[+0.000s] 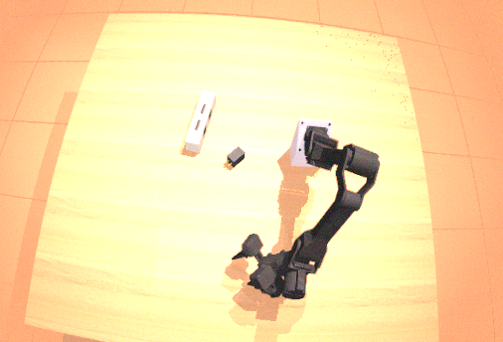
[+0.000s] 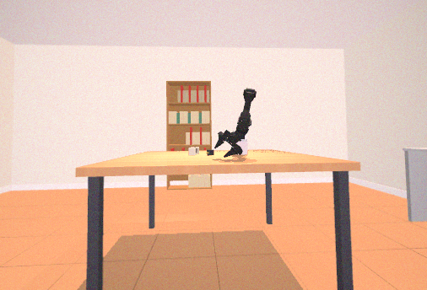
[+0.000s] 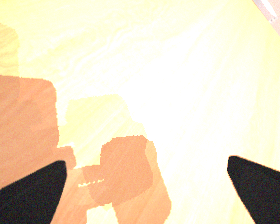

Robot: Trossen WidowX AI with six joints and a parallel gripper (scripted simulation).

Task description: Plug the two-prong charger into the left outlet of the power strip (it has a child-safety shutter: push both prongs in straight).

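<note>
The dark grey charger lies 35 cm to the right of my gripper tip, 4 cm ahead of it and 2 cm below it.
</note>
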